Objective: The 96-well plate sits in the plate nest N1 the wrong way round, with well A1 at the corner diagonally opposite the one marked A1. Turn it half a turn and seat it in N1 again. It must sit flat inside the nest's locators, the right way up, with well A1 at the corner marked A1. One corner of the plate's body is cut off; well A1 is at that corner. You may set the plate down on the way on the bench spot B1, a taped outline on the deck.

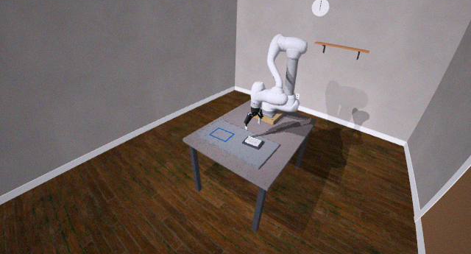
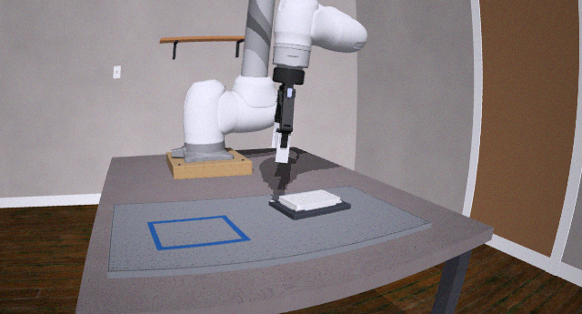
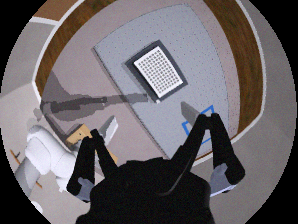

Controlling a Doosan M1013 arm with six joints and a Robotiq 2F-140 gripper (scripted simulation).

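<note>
Now: hand 110 mm above the white 96-well plate, 70 mm short of it and 50 mm to the right of it. Round my hand: dark plate nest N1 (120 mm below, 70 mm ahead, 50 mm to the left).
</note>
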